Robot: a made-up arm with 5 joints.
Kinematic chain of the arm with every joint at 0, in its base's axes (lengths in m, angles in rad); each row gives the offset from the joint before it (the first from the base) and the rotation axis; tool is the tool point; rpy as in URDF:
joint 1: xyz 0.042 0 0.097 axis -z
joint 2: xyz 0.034 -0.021 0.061 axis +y
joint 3: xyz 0.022 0 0.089 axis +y
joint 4: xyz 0.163 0 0.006 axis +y
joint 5: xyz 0.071 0.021 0 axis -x
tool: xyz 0 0 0 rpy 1.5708 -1.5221 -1.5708
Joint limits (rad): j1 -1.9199..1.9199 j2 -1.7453..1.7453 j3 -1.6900..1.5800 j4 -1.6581..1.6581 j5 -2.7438..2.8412
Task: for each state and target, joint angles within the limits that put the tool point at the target. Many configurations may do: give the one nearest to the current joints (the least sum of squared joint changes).
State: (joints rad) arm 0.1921 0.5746 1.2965 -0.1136 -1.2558
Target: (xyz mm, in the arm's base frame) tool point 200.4 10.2 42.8
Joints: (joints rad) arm -0.0643 -0.0787 1.2563 -0.2360 -1.2558
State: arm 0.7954 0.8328 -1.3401 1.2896 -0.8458
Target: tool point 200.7 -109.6 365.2
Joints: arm 0.6044 0.3474 -1.6207 1.6571 -0.8458
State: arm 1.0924 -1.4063 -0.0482 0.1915 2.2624
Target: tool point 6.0 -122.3 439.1
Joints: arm 1.8571 -0.6247 -0.3552 0.0400 2.2624
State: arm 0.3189 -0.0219 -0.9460 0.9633 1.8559
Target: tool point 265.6 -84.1 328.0
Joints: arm 0.3598 0.0149 -0.7411 1.1842 1.8559
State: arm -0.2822 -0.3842 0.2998 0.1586 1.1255
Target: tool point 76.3 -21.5 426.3
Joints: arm 0.5599 -1.2345 0.0173 0.1204 1.1255
